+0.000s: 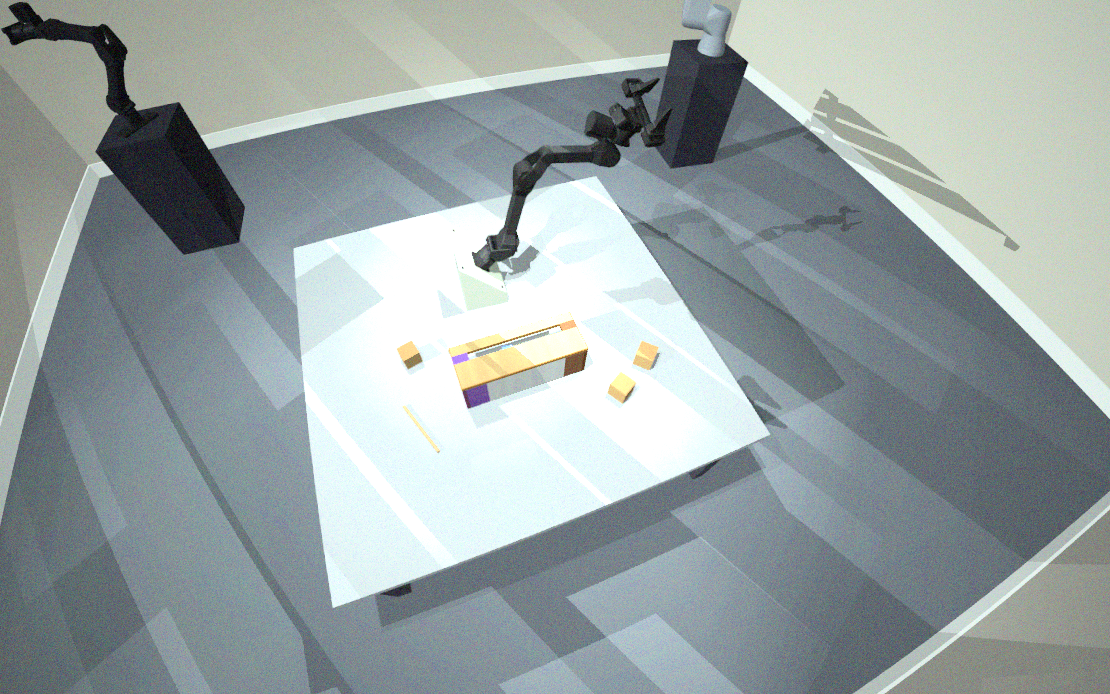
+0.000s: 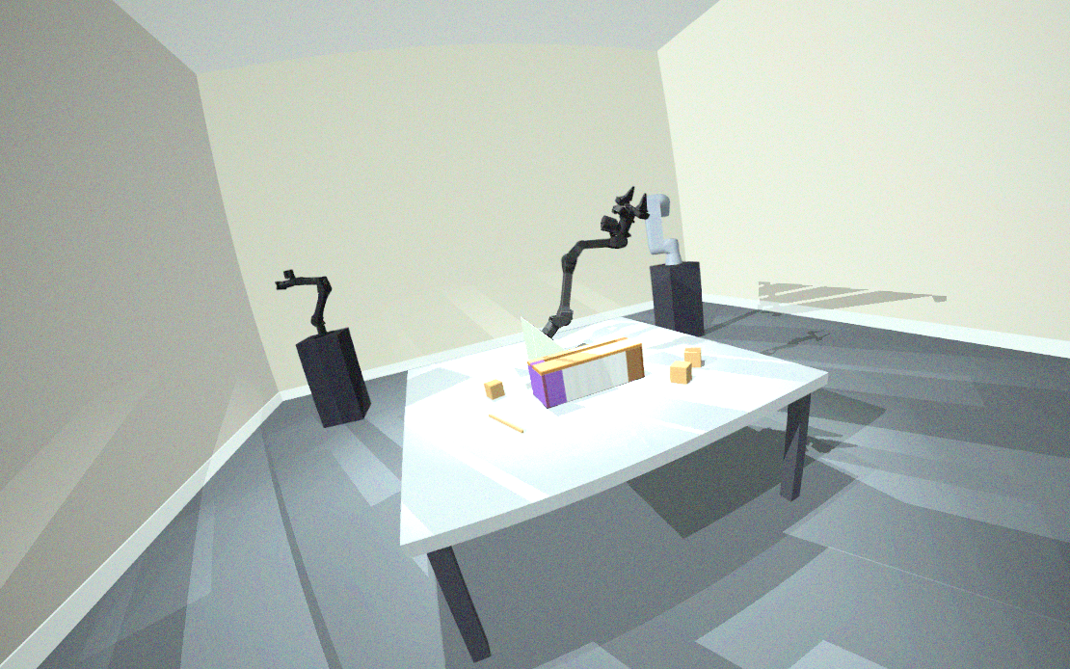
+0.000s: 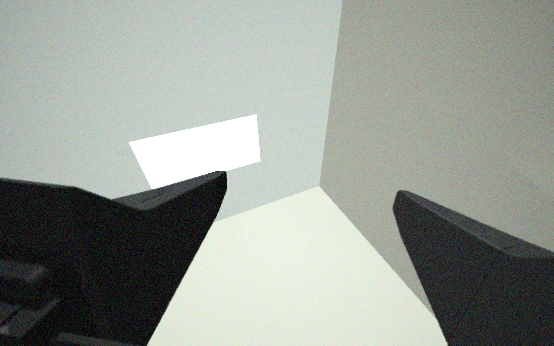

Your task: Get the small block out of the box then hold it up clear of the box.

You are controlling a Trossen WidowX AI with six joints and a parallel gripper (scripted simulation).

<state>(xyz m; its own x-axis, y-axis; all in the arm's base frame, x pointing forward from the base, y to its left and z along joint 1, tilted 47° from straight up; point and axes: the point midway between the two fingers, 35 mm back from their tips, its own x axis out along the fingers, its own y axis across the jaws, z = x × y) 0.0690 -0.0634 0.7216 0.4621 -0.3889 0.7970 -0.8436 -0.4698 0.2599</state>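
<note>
Now: the light-blue block 26 cm ahead of my gripper tip, 49 cm to the right of it and 60 cm below it. Also, from my gripper tip: thin tan stick (40 cm ahead, 79 cm to the right, 68 cm below); then tan cube (15 cm ahead, 79 cm to the right, 66 cm below).
</note>
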